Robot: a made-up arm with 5 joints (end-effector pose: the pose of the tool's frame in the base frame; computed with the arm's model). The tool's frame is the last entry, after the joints.
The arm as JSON. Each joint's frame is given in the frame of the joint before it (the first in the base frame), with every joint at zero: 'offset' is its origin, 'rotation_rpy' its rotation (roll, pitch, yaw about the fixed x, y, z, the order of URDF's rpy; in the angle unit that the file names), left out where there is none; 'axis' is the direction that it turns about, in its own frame. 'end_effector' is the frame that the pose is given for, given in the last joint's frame.
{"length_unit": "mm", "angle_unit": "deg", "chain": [
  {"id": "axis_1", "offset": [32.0, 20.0, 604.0], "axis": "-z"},
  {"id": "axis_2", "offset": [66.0, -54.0, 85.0], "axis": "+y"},
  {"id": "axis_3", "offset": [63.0, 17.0, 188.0], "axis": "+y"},
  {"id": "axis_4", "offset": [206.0, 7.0, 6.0], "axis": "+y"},
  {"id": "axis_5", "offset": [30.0, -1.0, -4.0], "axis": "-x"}
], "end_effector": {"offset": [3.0, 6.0, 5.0], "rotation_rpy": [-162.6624, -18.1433, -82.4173]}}
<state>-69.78 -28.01 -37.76 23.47 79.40</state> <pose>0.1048 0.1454 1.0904 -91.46 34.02 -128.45</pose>
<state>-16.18 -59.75 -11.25 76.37 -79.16</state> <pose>0.0704 -0.0051 1.0346 -92.91 80.03 46.14</pose>
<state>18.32 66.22 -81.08 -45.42 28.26</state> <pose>0.4798 -0.1529 0.7932 -62.94 112.25 -122.92</pose>
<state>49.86 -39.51 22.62 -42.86 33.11</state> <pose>0.1494 -0.1553 0.9667 24.55 -111.28 106.16</pose>
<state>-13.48 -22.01 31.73 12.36 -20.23</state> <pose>0.3200 0.0612 0.8482 -146.11 103.22 7.54</pose>
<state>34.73 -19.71 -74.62 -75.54 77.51</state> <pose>0.0256 -0.0058 1.1066 106.11 53.76 -118.39</pose>
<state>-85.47 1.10 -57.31 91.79 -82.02</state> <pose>0.0884 0.2869 1.0332 144.52 -39.85 -85.51</pose>
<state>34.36 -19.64 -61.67 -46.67 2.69</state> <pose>0.0729 -0.0380 1.1174 -5.22 46.09 -137.47</pose>
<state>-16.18 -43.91 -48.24 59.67 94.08</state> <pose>0.0400 -0.0052 1.0828 57.08 -53.60 116.44</pose>
